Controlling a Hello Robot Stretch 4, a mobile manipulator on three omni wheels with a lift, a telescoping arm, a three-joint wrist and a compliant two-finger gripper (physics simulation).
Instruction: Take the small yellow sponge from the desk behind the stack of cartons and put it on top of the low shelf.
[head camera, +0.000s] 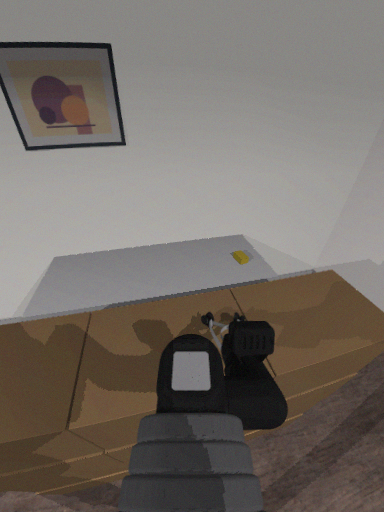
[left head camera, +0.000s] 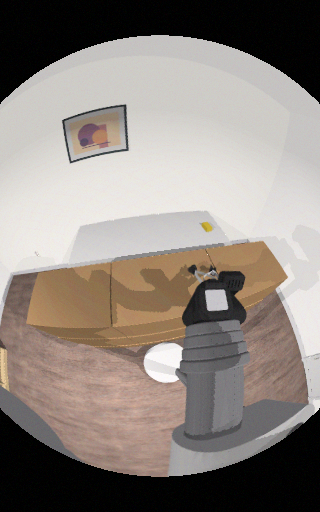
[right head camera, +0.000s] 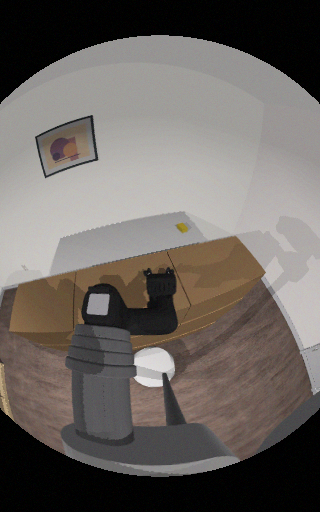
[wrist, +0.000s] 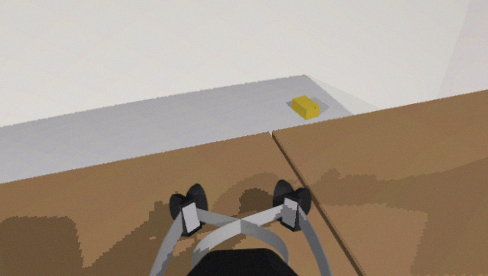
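Where they show: gripper, fingertip midpoint: (head camera: 221, 316) (left head camera: 200, 267) (right head camera: 158, 270) (wrist: 240, 198); robot's base, origin of the base link: (left head camera: 165, 361) (right head camera: 152, 365).
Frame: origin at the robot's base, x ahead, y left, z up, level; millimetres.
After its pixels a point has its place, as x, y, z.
Observation:
The small yellow sponge (head camera: 240, 257) {1154, -352, 736} (left head camera: 207, 227) {1142, -362, 735} (right head camera: 182, 228) {1141, -361, 734} (wrist: 305, 107) {1146, -354, 737} lies near the right end of the grey desk (head camera: 150, 275) {1011, 259, 692} (left head camera: 145, 235) {1033, 230, 692} (right head camera: 115, 237) {1105, 288, 692} (wrist: 175, 125) {1141, 143, 692}, behind the cartons (head camera: 110, 360) {307, 194, 1052} (left head camera: 75, 295) {267, 420, 1052} (right head camera: 215, 272) {405, -340, 1052} (wrist: 400, 150) {496, -289, 1052}. My gripper (head camera: 223, 318) {425, -91, 1069} (left head camera: 203, 271) {425, -91, 1069} (right head camera: 159, 272) {425, -91, 1069} (wrist: 240, 198) {425, -91, 1069} is open and empty, above the carton tops and pointing towards the desk. In the wrist view the sponge is beyond the fingertips and to their right. The desk's front is hidden by the cartons. The low shelf cannot be made out for certain.
A framed picture (head camera: 62, 95) {1304, 656, 1646} (left head camera: 96, 134) {1309, 636, 1601} (right head camera: 67, 146) {1310, 628, 1611} hangs on the wall behind the desk. A light wooden piece (left head camera: 4, 369) (right head camera: 4, 392) shows at the far left edge of both side head views. My round white base (left head camera: 164, 362) {-2, 15, 187} (right head camera: 155, 367) {-6, -32, 187} stands on the floor before the cartons.

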